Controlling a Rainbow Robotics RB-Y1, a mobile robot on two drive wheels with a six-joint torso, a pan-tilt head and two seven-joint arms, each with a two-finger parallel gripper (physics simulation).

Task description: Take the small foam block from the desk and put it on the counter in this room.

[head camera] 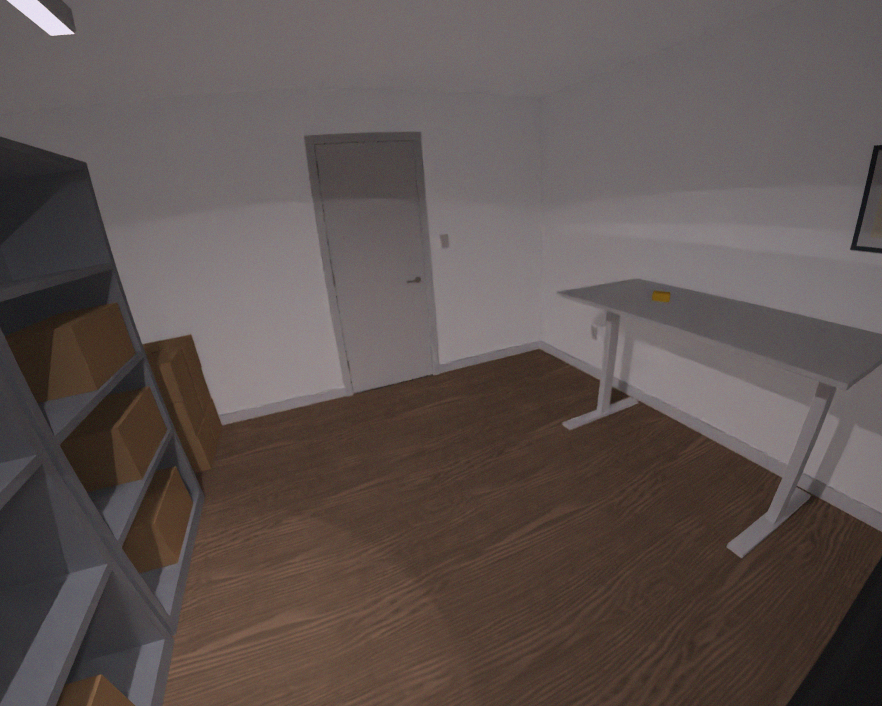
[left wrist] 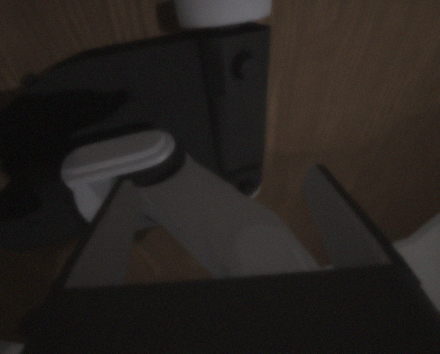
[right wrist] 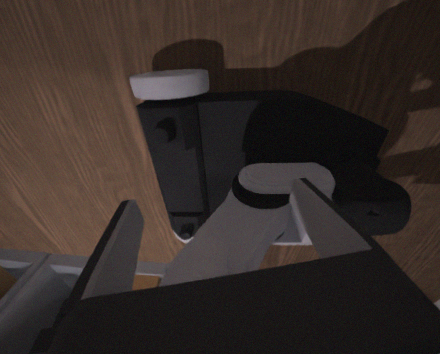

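A small yellow foam block lies on the grey top of the desk near its far left end, at the right of the head view. The desk stands along the right wall on white legs. The counter does not show in the head view. My left gripper is open and empty, with its fingers wide apart above the robot's own base. My right gripper is open and empty in the right wrist view, also above the base. Both grippers are far from the foam block.
A grey shelf unit with brown boxes fills the left side. Brown panels lean behind it. A closed door is in the far wall. A dark shape shows at the lower right corner. Wooden floor lies between shelf and desk.
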